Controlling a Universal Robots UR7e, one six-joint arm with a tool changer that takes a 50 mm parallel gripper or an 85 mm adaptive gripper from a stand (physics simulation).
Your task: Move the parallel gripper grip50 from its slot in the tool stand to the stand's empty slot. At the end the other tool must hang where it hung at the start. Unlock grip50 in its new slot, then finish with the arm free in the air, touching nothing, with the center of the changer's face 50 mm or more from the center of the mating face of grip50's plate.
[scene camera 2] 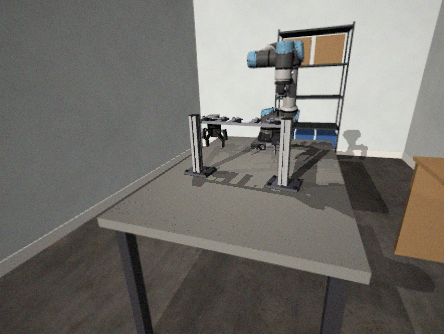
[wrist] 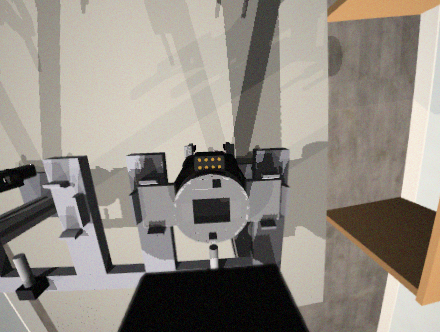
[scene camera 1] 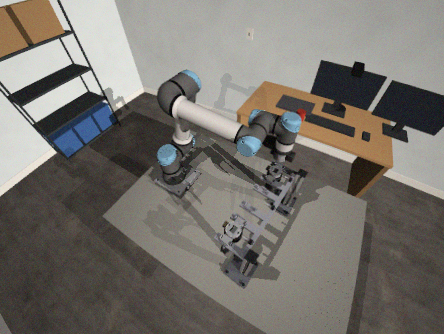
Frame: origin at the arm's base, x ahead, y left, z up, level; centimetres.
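Seen in the pictures: arm's base at its link origin: (scene camera 2: 268,139) (scene camera 1: 174,175).
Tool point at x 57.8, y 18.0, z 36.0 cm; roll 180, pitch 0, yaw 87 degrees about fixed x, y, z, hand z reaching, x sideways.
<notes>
Offsets run from my tool point to a thing's top centre. "spot": to the spot under its first point. Level surfaces: height alone.
The arm's bare tool changer (scene camera 1: 280,156) (scene camera 2: 283,90) (wrist: 215,302) is in the air above grip50, with a gap between. Grip50 {dx -0.4, dy +0.0, dz -10.1 cm} (scene camera 1: 275,171) (wrist: 209,148) hangs in the end slot nearest the desk; its round plate lies between two prongs in the wrist view, with dark contacts block and gold pins uncovered. Its two fingertips stand apart beyond the plate, so it is open. The other tool {dx -2.6, dy -36.0, dz -10.1 cm} (scene camera 1: 233,230) (scene camera 2: 214,131), the adaptive gripper, hangs in the opposite end slot of the tool stand (scene camera 1: 253,210) (scene camera 2: 285,156) (wrist: 90,274). The middle slot between them is empty.
A locating peg {spot: dx +4.3, dy -18.0, dz -10.6 cm} (wrist: 22,269) stands on the stand's rail by the middle slot. The stand's posts rise from the grey table {dz -40.1 cm} (scene camera 1: 320,240) (scene camera 2: 240,215). A wooden desk (scene camera 1: 280,95) with monitors and a red cup (scene camera 1: 301,115) is behind. Shelves (scene camera 1: 52,82) stand behind the arm's base.
</notes>
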